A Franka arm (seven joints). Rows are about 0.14 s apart.
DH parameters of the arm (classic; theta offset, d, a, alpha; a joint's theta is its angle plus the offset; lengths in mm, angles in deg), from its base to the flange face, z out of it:
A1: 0 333 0 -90
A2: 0 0 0 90
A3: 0 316 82.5 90
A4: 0 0 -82.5 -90
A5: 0 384 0 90
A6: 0 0 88 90
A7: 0 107 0 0
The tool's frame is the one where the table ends.
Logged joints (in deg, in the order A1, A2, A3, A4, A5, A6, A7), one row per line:
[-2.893 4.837 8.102 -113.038 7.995 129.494 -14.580]
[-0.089 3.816 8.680 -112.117 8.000 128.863 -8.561]
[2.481 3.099 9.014 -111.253 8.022 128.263 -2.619]
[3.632 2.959 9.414 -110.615 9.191 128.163 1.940]
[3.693 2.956 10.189 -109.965 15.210 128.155 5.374]
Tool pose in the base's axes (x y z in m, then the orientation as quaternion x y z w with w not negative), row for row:
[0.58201 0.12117 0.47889 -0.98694 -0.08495 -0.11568 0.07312]
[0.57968 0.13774 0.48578 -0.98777 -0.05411 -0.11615 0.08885]
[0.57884 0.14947 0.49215 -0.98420 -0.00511 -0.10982 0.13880]
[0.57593 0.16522 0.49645 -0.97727 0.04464 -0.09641 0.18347]
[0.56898 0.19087 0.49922 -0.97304 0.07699 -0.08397 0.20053]
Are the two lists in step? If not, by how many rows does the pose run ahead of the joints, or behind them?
The pose runs 2 rows ahead of the joints: the pose in row i belongs to the joints in row i + 2.
